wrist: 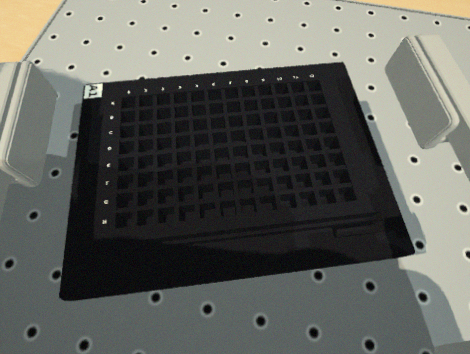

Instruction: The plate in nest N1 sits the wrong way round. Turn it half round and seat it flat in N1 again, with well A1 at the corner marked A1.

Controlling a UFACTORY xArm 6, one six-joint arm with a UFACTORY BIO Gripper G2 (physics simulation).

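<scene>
The black well plate point(227, 209) sits in the black nest N1 point(150, 272) in the middle of the wrist view and looks flat. Its letters run down the left side and its numbers along the far edge, so its A1 well is at the far left corner. The white A1 mark point(93, 91) shows at that same corner of the nest. My gripper point(232, 107) is open and empty, with one finger to the left and one to the right of the plate, both apart from it and seemingly above it.
The nest lies on a grey deck plate point(287, 300) with rows of dark holes. A wooden surface point(25, 20) shows beyond the deck's edge at the far left and far right. Shadows fall over the near part of the deck.
</scene>
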